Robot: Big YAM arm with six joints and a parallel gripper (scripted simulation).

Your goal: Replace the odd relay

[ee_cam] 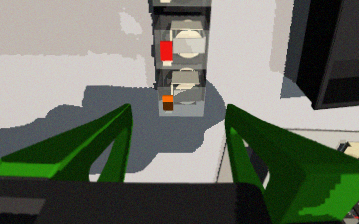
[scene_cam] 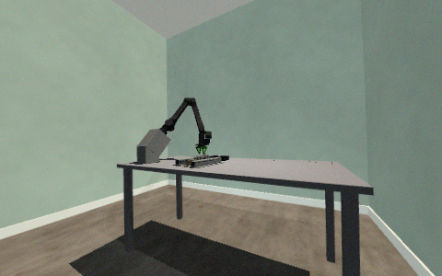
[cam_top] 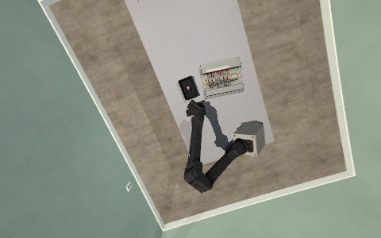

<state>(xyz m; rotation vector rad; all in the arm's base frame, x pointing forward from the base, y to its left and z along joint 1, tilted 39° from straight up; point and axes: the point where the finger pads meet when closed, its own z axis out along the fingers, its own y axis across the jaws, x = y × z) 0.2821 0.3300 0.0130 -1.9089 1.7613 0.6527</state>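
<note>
Now: hand 4 cm to the right of the dark stand and 5 cm above it. Round my hand: black tray 16 cm ahead, 7 cm to the left, 4 cm below.
</note>
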